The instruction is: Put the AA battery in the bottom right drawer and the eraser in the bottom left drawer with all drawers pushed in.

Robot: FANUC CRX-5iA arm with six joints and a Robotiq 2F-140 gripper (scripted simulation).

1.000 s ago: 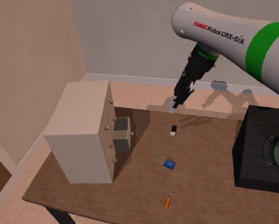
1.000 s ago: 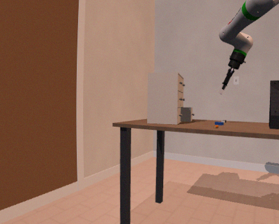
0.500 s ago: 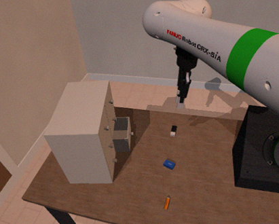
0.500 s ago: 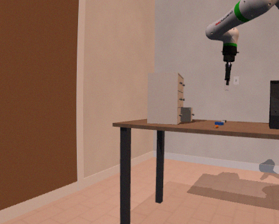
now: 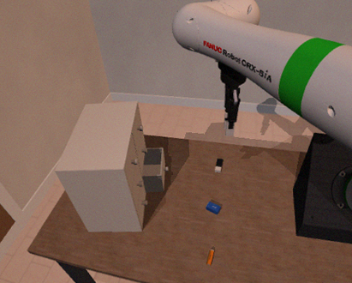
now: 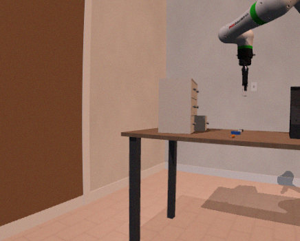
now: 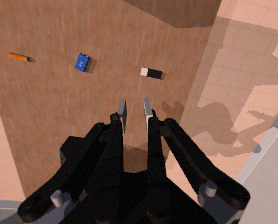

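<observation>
My hand is 35 cm to the right of the orange AA battery, 25 cm above it and 2 cm short of it. The rest, counted from my hand: blue AA battery 25 cm below, 16 cm to the left, 4 cm ahead; eraser 26 cm below, 4 cm to the right, 3 cm ahead.
</observation>
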